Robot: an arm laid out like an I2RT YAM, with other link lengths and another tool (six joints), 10 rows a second.
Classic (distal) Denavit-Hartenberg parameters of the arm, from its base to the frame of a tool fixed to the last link. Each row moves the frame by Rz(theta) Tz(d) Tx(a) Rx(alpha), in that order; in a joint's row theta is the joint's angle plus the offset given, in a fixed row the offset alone. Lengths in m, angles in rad.
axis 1: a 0.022; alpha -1.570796; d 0.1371; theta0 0
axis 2: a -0.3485; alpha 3.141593; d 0; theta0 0
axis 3: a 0.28; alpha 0; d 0; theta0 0.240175
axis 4: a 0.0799; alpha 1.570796; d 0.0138; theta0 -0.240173
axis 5: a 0; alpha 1.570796; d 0.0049; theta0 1.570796
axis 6: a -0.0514; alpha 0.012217; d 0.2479; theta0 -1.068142
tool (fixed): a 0; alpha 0; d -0.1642; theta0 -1.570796
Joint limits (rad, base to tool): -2.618..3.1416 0..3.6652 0..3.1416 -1.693..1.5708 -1.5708..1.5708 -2.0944..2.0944
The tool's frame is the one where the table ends.
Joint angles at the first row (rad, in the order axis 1, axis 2, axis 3, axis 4, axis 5, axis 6):
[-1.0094 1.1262 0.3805 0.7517 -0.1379 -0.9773]
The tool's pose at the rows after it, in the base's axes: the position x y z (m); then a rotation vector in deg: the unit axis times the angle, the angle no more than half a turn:
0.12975, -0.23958, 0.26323, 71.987, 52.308, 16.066
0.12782, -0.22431, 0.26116, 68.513, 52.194, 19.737
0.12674, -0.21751, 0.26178, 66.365, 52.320, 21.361
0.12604, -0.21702, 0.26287, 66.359, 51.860, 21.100
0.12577, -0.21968, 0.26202, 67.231, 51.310, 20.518
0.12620, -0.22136, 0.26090, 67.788, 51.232, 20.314
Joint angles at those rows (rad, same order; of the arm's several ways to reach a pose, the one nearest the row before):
[-1.0094 1.0846 0.3346 0.7806 -0.2330 -0.9466]
[-1.0093 1.0371 0.2764 0.8466 -0.2912 -0.9143]
[-1.0124 1.0140 0.2517 0.8804 -0.3251 -0.9020]
[-1.0109 1.0078 0.2516 0.8790 -0.3161 -0.9004]
[-1.0124 1.0185 0.2562 0.8774 -0.3007 -0.8989]
[-1.0124 1.0277 0.2592 0.8759 -0.2945 -0.8989]

